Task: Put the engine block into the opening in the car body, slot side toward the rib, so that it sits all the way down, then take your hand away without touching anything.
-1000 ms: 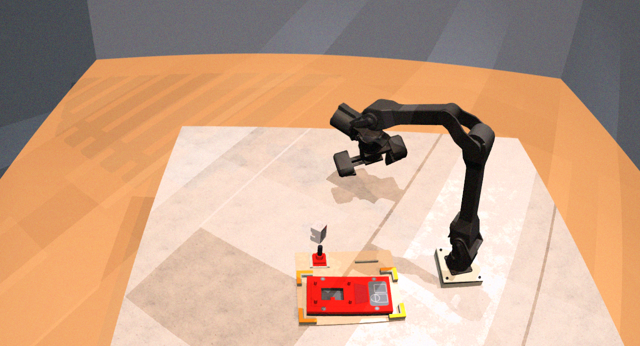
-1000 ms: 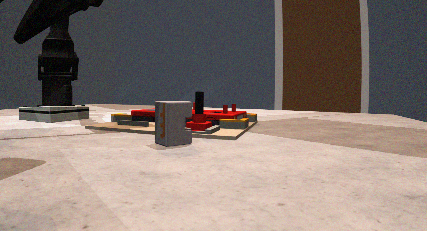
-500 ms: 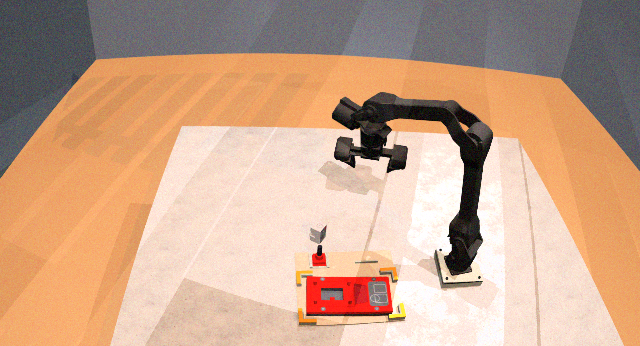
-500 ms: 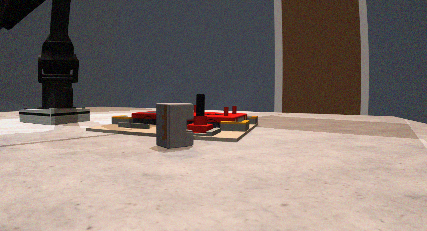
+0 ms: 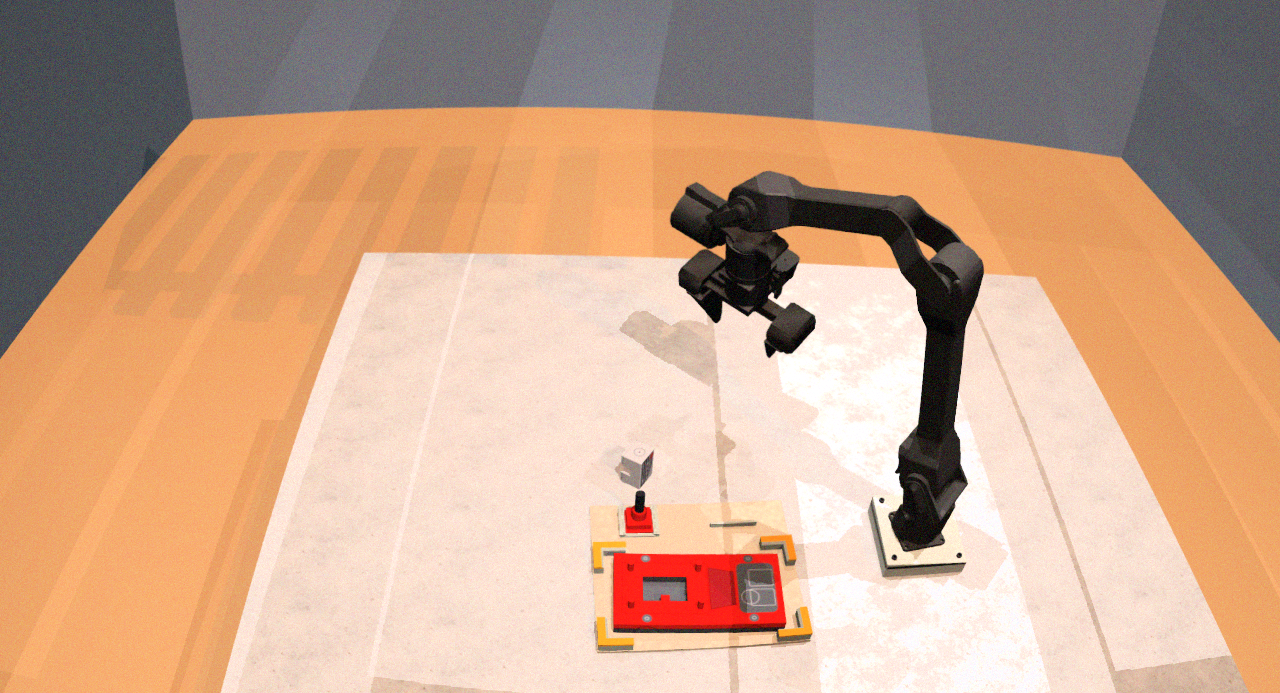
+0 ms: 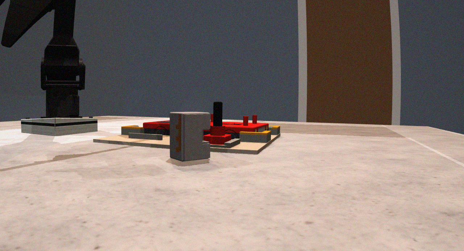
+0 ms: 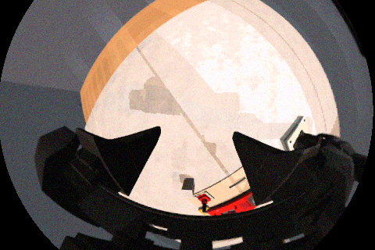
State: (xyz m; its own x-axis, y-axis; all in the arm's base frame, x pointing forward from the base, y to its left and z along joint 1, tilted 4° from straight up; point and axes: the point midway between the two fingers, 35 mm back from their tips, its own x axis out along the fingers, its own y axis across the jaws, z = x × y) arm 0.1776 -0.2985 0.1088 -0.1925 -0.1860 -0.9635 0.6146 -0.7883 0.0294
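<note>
My gripper tip is 170 mm short of the grey-white engine block, 120 mm to the right of it and 100 mm above it.
</note>
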